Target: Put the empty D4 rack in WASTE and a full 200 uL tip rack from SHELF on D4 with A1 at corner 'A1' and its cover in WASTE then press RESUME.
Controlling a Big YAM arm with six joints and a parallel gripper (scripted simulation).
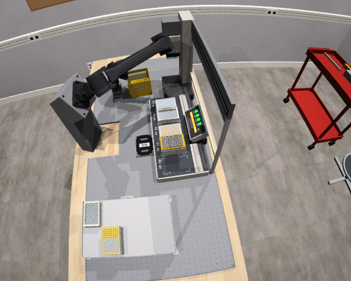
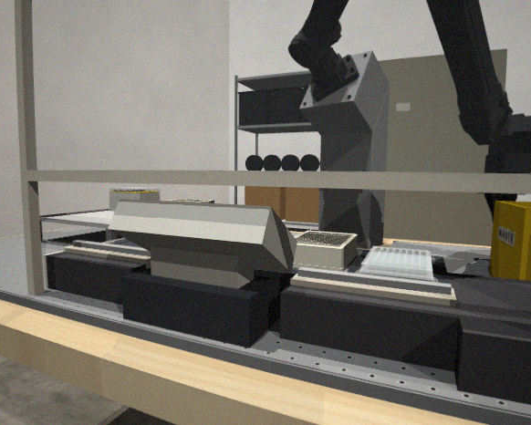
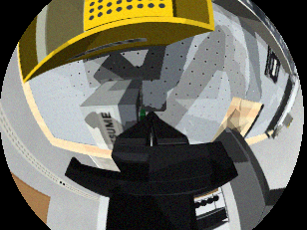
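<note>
Right now the resume box is 2 cm ahead of my hand, 3 cm to the left of it and 1 cm below it. Round my hand: clear cover 19 cm ahead, 2 cm to the left, 1 cm below; clear plate 20 cm ahead, 31 cm to the right, 2 cm below; yellow waste bin 17 cm ahead, 3 cm to the right, 4 cm below.
</note>
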